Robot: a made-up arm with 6 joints. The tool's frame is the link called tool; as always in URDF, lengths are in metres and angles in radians. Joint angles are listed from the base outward. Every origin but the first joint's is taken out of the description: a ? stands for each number. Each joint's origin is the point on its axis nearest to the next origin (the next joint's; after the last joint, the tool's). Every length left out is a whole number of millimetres.
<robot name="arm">
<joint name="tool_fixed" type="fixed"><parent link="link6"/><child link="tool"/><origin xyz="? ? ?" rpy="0 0 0"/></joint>
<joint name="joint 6" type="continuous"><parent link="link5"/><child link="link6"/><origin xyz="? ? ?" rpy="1.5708 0 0"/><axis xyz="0 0 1"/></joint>
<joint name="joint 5" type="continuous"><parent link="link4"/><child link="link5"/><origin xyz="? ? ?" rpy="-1.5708 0 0"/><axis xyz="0 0 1"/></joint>
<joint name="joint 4" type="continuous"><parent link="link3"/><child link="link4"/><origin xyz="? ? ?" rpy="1.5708 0 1.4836"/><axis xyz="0 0 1"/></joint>
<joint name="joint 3" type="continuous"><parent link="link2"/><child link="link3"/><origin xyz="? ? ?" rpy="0 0 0"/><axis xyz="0 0 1"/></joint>
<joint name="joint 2" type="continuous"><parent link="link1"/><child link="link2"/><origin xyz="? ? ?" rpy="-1.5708 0 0"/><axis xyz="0 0 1"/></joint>
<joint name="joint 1" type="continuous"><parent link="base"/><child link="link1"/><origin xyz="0 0 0.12" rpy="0 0 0"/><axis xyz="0 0 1"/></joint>
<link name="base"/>
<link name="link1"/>
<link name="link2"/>
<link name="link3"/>
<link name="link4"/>
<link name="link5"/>
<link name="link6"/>
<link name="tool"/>
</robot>
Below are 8 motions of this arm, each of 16 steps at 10 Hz.
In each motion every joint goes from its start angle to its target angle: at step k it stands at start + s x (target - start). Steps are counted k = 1, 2, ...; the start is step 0. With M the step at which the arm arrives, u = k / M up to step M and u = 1 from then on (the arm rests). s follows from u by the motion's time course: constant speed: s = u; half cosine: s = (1 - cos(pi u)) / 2; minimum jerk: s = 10 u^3 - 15 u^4 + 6 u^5.
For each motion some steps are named. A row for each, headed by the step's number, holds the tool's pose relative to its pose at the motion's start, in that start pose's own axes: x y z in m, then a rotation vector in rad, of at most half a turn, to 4 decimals.
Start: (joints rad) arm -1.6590 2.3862 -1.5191 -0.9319 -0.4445 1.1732
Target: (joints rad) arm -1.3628 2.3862 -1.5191 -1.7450 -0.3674 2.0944
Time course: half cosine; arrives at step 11
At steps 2, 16:
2: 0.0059 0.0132 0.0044 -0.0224 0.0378 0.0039
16: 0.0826 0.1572 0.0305 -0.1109 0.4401 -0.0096

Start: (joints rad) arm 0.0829 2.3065 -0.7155 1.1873 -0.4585 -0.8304
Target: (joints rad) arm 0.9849 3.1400 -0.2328 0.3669 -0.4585 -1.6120
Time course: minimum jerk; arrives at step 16
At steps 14, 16:
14: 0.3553 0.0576 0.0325 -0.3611 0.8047 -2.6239
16: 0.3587 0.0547 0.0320 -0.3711 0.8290 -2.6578

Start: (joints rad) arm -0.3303 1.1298 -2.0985 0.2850 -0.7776 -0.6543
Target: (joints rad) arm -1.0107 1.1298 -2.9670 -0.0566 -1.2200 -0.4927
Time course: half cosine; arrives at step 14
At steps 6, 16:
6: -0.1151 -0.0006 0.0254 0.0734 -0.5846 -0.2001
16: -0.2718 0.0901 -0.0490 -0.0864 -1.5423 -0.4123

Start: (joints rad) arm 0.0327 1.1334 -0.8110 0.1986 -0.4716 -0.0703
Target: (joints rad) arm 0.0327 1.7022 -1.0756 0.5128 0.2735 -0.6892
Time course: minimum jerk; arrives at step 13
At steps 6, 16:
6: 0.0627 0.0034 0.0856 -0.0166 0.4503 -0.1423
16: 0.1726 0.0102 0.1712 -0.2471 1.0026 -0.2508

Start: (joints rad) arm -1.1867 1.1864 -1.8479 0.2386 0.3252 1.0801
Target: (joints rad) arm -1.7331 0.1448 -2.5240 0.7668 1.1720 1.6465
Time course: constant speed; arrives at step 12
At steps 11, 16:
11: 0.3444 0.1161 -0.6566 -0.6693 0.2289 -0.0418
16: 0.4056 0.0765 -0.6968 -0.6838 0.2709 -0.1174

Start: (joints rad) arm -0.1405 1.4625 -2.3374 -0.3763 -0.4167 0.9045
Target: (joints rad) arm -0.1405 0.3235 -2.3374 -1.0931 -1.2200 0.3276
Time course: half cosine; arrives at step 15
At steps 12, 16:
12: -0.4766 0.4091 -0.3806 -0.8740 -1.2888 -1.3754
16: -0.4946 0.4366 -0.4506 -0.9185 -1.4339 -1.5299

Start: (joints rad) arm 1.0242 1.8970 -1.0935 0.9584 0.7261 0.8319
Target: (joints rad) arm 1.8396 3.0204 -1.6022 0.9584 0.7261 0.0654
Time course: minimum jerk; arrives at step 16
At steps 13, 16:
13: 0.0580 -0.2538 0.5351 0.8717 0.3343 -1.0336
16: 0.0529 -0.2834 0.5528 0.9162 0.3574 -1.0845

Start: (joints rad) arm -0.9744 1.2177 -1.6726 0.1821 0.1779 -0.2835
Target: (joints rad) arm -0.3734 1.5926 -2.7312 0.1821 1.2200 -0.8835
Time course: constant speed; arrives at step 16
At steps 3, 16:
3: -0.0253 0.0196 0.0185 -0.1489 0.0386 -0.0816
16: -0.0969 0.1066 0.0158 -0.8123 -0.0269 -0.5278

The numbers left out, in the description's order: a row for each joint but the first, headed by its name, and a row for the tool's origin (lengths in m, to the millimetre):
tool: 0 0 0
joint 6: 0 -0.059 0
joint 5: 0 0 0
joint 4: 0.26 -0.046 0
joint 3: -0.435 -0.06 0
joint 2: 0 0 0

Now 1 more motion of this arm.
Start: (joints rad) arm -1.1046 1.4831 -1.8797 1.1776 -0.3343 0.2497
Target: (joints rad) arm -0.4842 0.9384 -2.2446 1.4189 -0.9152 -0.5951
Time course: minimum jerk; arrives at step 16
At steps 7, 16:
7: -0.0389 0.1531 -0.0963 -0.2626 -0.1358 0.0620
16: -0.2573 0.2594 -0.2435 -0.2644 -0.4091 0.3426

